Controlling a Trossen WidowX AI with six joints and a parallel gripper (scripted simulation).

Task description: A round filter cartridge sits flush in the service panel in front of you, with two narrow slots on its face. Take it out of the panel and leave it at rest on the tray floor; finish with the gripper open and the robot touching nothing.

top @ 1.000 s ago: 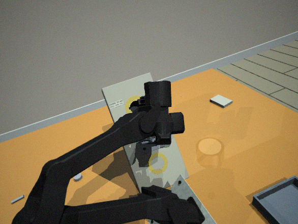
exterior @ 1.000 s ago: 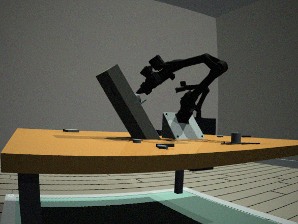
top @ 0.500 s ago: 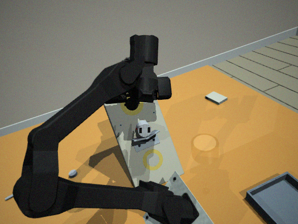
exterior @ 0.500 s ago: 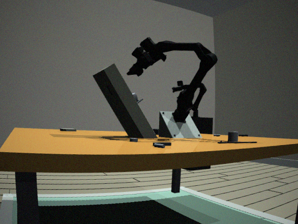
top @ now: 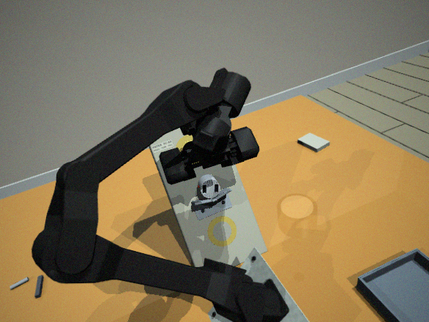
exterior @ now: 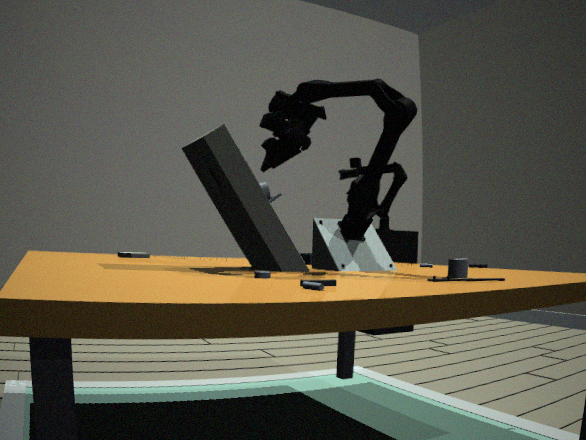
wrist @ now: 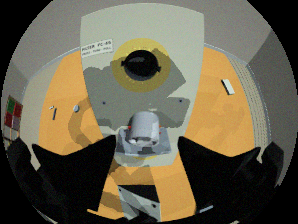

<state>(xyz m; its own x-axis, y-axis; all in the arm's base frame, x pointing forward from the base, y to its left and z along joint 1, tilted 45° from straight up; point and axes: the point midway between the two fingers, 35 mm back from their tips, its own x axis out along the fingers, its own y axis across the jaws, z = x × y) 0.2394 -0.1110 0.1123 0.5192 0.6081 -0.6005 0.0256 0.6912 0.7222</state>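
The round filter cartridge lies 60 mm below my gripper tip and 20 mm ahead of it. Also, from my gripper tip: panel (80 mm below, 60 mm ahead, 10 mm to the left); then ledge (100 mm below, 10 mm to the left, 10 mm ahead); then grey disc (300 mm to the left, 240 mm below, 130 mm ahead).
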